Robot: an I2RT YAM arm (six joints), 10 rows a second.
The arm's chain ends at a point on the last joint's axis. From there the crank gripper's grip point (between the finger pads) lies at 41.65 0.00 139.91 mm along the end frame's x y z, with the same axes.
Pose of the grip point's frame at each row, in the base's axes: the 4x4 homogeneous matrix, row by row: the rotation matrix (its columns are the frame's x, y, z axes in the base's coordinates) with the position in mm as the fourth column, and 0 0 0 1 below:
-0.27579 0.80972 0.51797 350.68; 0.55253 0.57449 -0.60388 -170.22; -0.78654 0.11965 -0.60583 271.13; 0 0 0 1
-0.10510 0.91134 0.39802 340.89; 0.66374 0.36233 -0.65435 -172.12; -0.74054 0.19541 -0.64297 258.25; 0 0 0 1
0.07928 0.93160 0.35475 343.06; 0.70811 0.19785 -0.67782 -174.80; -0.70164 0.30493 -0.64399 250.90; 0 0 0 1
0.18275 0.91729 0.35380 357.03; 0.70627 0.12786 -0.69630 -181.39; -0.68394 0.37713 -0.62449 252.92; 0 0 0 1
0.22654 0.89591 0.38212 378.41; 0.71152 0.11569 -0.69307 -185.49; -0.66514 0.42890 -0.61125 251.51; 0 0 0 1
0.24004 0.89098 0.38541 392.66; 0.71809 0.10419 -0.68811 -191.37; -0.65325 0.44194 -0.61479 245.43; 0 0 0 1
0.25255 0.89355 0.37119 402.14; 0.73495 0.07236 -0.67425 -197.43; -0.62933 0.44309 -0.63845 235.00; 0 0 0 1
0.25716 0.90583 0.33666 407.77; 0.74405 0.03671 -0.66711 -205.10; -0.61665 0.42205 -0.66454 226.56; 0 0 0 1
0.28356 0.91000 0.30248 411.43; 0.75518 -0.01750 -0.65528 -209.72; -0.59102 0.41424 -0.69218 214.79; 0 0 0 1
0.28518 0.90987 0.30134 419.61; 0.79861 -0.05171 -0.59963 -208.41; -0.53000 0.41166 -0.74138 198.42; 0 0 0 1
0.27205 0.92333 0.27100 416.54; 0.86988 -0.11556 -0.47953 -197.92; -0.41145 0.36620 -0.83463 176.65; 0 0 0 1
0.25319 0.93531 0.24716 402.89; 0.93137 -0.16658 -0.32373 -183.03; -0.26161 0.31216 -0.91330 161.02; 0 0 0 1
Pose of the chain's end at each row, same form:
-0.27579 0.80972 0.51797 289.70; 0.55253 0.57449 -0.60388 -108.74; -0.78654 0.11965 -0.60583 388.65; 0 0 0 1
-0.10510 0.91134 0.39802 289.58; 0.66374 0.36233 -0.65435 -108.21; -0.74054 0.19541 -0.64297 379.05; 0 0 0 1
0.07928 0.93160 0.35475 290.12; 0.70811 0.19785 -0.67782 -109.46; -0.70164 0.30493 -0.64399 370.22; 0 0 0 1
0.18275 0.91729 0.35380 299.92; 0.70627 0.12786 -0.69630 -113.39; -0.68394 0.37713 -0.62449 368.78; 0 0 0 1
0.22654 0.89591 0.38212 315.51; 0.71152 0.11569 -0.69307 -118.16; -0.66514 0.42890 -0.61125 364.73; 0 0 0 1
0.24004 0.89098 0.38541 328.74; 0.71809 0.10419 -0.68811 -125.00; -0.65325 0.44194 -0.61479 358.65; 0 0 0 1
0.25255 0.89355 0.37119 339.69; 0.73495 0.07236 -0.67425 -133.71; -0.62933 0.44309 -0.63845 350.54; 0 0 0 1
0.25716 0.90583 0.33666 349.96; 0.74405 0.03671 -0.66711 -142.75; -0.61665 0.42205 -0.66454 345.22; 0 0 0 1
0.28356 0.91000 0.30248 357.30; 0.75518 -0.01750 -0.65528 -149.49; -0.59102 0.41424 -0.69218 336.25; 0 0 0 1
0.28518 0.90987 0.30134 365.57; 0.79861 -0.05171 -0.59963 -157.78; -0.53000 0.41166 -0.74138 324.22; 0 0 0 1
0.27205 0.92333 0.27100 367.29; 0.86988 -0.11556 -0.47953 -167.06; -0.41145 0.36620 -0.83463 310.56; 0 0 0 1
0.25319 0.93531 0.24716 357.76; 0.93137 -0.16658 -0.32373 -176.53; -0.26161 0.31216 -0.91330 299.70; 0 0 0 1

